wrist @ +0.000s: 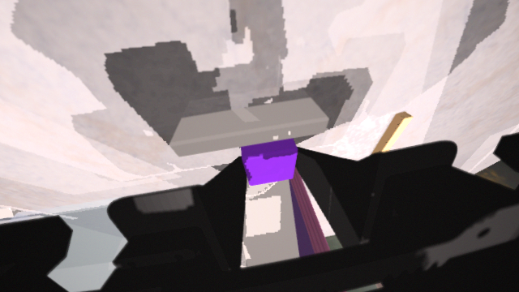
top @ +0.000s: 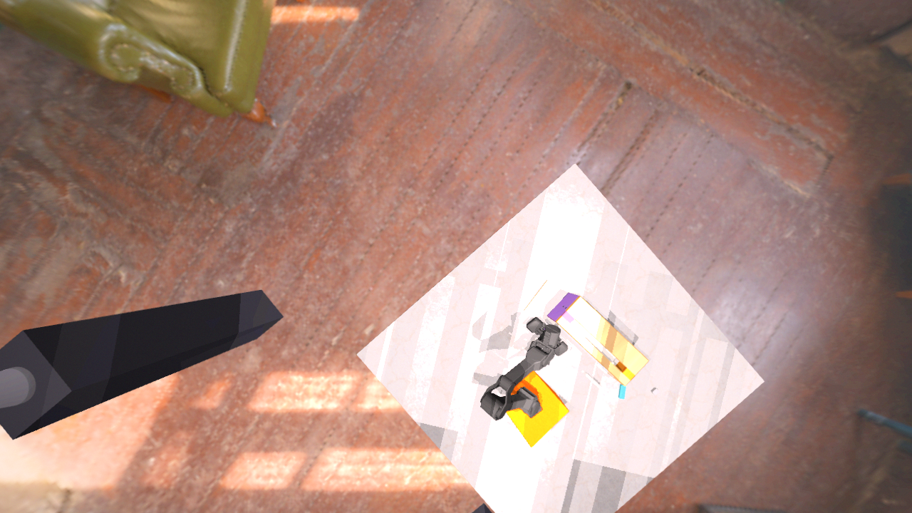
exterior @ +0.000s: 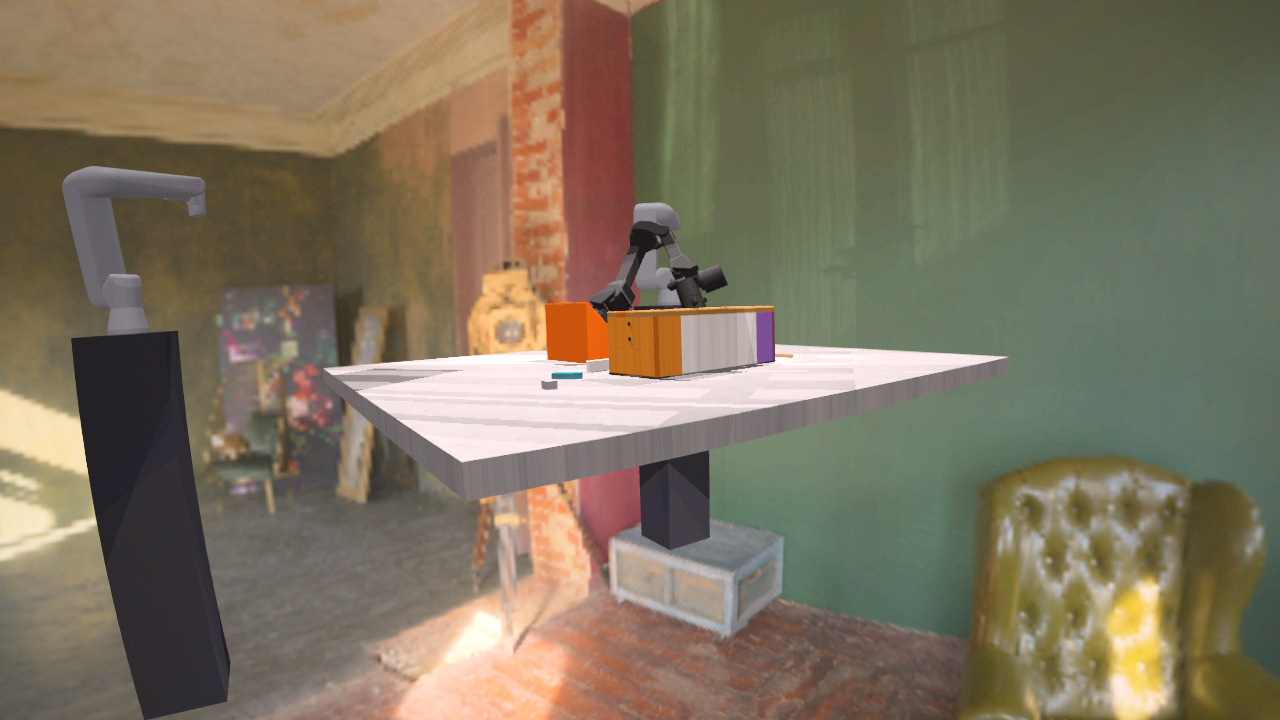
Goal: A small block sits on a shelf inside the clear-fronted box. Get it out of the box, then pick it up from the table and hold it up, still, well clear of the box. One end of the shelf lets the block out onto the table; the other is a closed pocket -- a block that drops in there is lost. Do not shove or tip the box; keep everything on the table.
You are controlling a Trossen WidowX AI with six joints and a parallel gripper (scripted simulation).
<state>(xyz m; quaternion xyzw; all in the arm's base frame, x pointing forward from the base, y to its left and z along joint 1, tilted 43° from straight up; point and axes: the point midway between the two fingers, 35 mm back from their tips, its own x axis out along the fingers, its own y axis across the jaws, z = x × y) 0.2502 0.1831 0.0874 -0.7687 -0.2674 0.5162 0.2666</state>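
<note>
The thin orange stick is 130 mm to the left of my gripper tip, 50 mm ahead of it and 10 mm below it. Also, from my gripper tip: grey piece (530 mm to the right, 190 mm ahead); then purple block (10 mm behind, 10 mm above); then long box (150 mm to the right, 90 mm ahead, 50 mm above).
</note>
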